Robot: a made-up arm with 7 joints. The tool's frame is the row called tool. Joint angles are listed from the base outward.
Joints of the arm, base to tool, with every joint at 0 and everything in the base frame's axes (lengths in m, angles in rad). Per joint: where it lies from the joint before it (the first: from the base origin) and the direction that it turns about. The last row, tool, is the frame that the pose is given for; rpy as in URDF.
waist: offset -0.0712 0.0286 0.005 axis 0 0 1
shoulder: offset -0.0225 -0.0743 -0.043 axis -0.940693 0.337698 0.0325
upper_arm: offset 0.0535 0.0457 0.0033 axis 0 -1 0
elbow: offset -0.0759 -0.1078 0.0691 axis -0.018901 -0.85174 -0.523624
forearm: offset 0.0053 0.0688 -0.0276 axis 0 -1 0
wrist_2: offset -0.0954 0.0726 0.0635 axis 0 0 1
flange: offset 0.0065 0.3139 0.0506 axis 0 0 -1
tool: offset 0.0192 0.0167 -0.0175 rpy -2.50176 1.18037 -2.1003
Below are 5 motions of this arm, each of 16 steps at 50 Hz.
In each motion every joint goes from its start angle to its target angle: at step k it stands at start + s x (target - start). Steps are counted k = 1, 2, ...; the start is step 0. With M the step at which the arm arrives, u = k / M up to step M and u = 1 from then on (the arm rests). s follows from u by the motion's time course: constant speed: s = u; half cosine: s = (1 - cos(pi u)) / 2; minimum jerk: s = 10 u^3 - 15 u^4 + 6 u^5.
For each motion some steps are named. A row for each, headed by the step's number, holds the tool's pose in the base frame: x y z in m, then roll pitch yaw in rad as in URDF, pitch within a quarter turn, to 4 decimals.
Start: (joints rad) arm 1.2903 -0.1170 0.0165 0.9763 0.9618 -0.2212 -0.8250
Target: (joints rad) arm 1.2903 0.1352 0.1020 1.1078 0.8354 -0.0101 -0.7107
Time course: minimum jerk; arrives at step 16
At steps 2, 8, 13, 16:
2: -0.3330 0.2086 0.1187 -0.6451 -0.0888 0.3796
8: -0.3450 0.2349 0.0569 -0.7412 -0.1756 0.3643
13: -0.3481 0.2534 -0.0025 -0.8282 -0.2580 0.3609
16: -0.3480 0.2550 -0.0090 -0.8375 -0.2669 0.3611

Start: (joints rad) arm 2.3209 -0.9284 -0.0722 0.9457 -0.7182 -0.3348 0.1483
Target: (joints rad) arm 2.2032 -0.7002 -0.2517 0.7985 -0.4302 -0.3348 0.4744
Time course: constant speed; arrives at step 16
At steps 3, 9, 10, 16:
3: -0.1025 0.1503 0.3676 2.1042 0.6680 -2.3243
9: -0.1442 0.1302 0.3534 2.2814 0.7432 -2.3088
10: -0.1509 0.1271 0.3505 2.3112 0.7552 -2.3059
16: -0.1894 0.1102 0.3303 2.4904 0.8244 -2.2871

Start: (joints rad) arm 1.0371 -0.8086 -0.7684 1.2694 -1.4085 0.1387 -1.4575
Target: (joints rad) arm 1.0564 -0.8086 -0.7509 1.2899 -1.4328 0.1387 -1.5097
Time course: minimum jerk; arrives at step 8
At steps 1, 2, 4, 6, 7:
1: 0.0572 0.2281 0.3984 0.4622 0.6304 -3.0683
2: 0.0575 0.2279 0.3986 0.4558 0.6296 -3.0708
4: 0.0588 0.2267 0.3997 0.4264 0.6258 -3.0819
6: 0.0601 0.2255 0.4008 0.3972 0.6216 -3.0930
7: 0.0604 0.2253 0.4011 0.3907 0.6207 -3.0954

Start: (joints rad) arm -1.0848 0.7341 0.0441 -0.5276 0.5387 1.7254 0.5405
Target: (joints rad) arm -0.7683 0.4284 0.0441 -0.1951 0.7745 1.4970 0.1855
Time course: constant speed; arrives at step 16
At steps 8, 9, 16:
8: -0.4131 0.3890 0.0211 -2.8433 0.7482 -1.7711
9: -0.4203 0.3829 0.0011 -2.7890 0.7371 -1.7018
16: -0.4364 0.3322 -0.1354 -2.4623 0.5990 -1.2845

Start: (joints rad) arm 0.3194 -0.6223 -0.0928 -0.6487 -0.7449 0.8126 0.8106
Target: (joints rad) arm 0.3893 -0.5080 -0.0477 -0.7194 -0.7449 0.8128 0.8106
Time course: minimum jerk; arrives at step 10
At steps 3, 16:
3: -0.2488 -0.0982 0.4271 2.2729 0.5232 -2.2881
16: -0.2497 -0.0698 0.4264 2.3452 0.4505 -2.1595

